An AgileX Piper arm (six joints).
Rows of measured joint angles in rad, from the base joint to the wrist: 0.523 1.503 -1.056 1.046 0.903 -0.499; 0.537 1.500 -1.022 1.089 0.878 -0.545; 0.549 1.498 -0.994 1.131 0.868 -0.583; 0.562 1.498 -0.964 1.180 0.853 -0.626; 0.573 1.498 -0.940 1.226 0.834 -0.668; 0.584 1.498 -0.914 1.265 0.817 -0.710; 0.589 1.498 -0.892 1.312 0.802 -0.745; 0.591 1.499 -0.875 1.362 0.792 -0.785; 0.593 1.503 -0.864 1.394 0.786 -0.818; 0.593 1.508 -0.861 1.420 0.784 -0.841; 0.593 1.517 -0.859 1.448 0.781 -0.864; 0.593 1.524 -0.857 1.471 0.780 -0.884; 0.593 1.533 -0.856 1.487 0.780 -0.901
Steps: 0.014 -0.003 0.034 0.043 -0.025 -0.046; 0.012 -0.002 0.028 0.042 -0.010 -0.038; 0.013 0.000 0.030 0.049 -0.015 -0.043; 0.011 0.000 0.024 0.046 -0.019 -0.042; 0.011 0.000 0.026 0.039 -0.017 -0.042; 0.005 0.000 0.022 0.047 -0.015 -0.035; 0.002 0.001 0.017 0.050 -0.010 -0.040; 0.002 0.004 0.011 0.032 -0.006 -0.033; 0.000 0.005 0.003 0.026 -0.002 -0.023; 0.000 0.009 0.002 0.028 -0.003 -0.023; 0.000 0.007 0.002 0.023 -0.001 -0.020; 0.000 0.009 0.001 0.016 0.000 -0.017
